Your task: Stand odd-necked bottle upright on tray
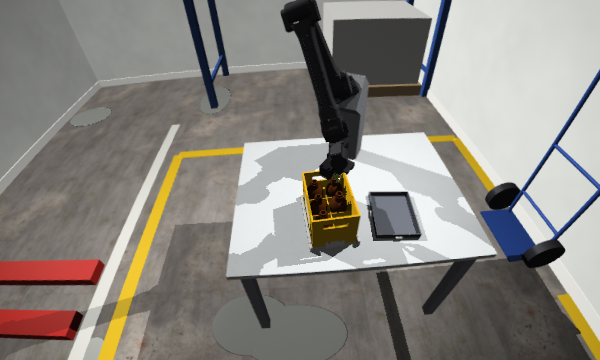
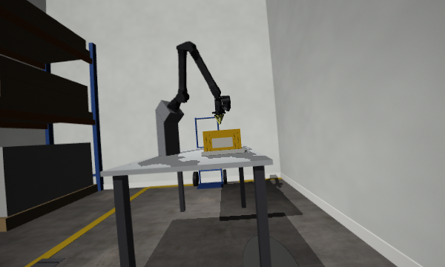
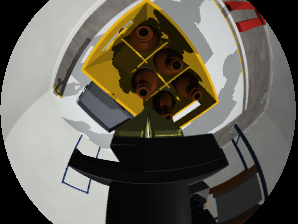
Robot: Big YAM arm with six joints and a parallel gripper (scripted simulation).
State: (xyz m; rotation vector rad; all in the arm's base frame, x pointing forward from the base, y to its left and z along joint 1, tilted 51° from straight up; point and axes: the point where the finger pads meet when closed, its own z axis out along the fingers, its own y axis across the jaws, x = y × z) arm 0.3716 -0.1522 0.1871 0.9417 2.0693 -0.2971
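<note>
Now: hand 15 cm above the crate, 3 cm to the left of it and 1 cm past it. Also, from my hand: dark tray (24 cm to the left, 22 cm below, 12 cm ahead); then brown bottle (15 cm below, 8 cm behind, 4 cm to the left).
</note>
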